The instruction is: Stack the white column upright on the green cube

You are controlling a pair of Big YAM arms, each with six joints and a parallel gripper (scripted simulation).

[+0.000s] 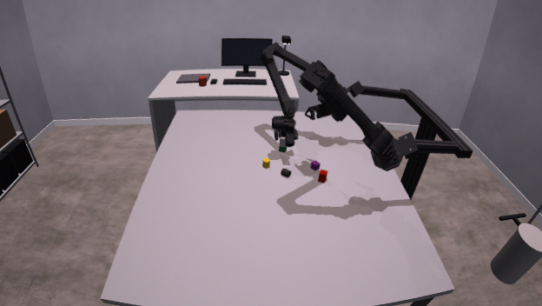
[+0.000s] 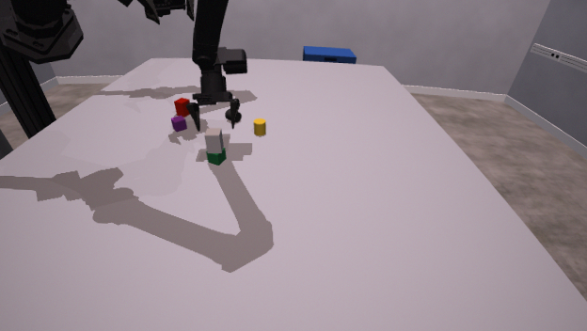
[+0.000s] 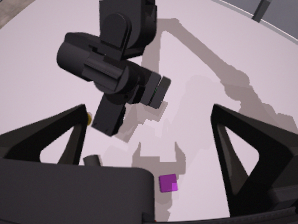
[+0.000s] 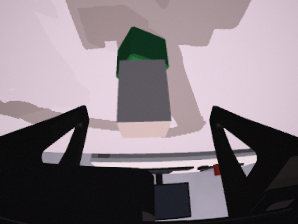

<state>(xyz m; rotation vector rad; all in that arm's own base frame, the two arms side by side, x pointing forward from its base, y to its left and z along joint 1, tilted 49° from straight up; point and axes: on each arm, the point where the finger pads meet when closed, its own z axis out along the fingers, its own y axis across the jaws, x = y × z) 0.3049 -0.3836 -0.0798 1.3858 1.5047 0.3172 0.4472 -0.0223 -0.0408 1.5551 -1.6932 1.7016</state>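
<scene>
The white column is 3 cm below my right hand and 2 cm to the right of it. Round my right hand: yellow cylinder: 13 cm to the left, 12 cm ahead, 8 cm below; then black cylinder: 23 cm to the left, 8 cm below, 2 cm ahead; then green cube: 8 cm below, 2 cm to the right.
</scene>
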